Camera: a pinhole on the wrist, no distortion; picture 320 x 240 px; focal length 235.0 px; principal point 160.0 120.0 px. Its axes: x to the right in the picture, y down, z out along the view. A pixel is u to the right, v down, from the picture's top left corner.
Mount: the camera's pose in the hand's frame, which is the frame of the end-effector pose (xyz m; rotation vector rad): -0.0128 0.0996 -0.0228 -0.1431 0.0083 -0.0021
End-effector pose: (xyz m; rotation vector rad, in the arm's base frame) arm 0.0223 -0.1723 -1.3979 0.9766 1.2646 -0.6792
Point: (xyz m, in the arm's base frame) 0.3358 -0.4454 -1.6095
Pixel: 307.8 86.5
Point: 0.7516 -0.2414 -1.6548
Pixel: outside the picture
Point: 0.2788 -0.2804 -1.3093
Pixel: 128.5 174.3
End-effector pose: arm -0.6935 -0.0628 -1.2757 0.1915 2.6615 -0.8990
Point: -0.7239 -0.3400 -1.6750
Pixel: 245.4 35.2
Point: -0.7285 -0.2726 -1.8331
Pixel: 255.6 104.0
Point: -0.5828 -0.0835 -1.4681
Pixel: 129.6 106.6
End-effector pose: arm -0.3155 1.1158 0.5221 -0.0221 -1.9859 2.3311
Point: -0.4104 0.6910 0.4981
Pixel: 199.2 83.9
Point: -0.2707 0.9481 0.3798
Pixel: 89.7 176.7
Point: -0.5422 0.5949 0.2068
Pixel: 240.6 220.5
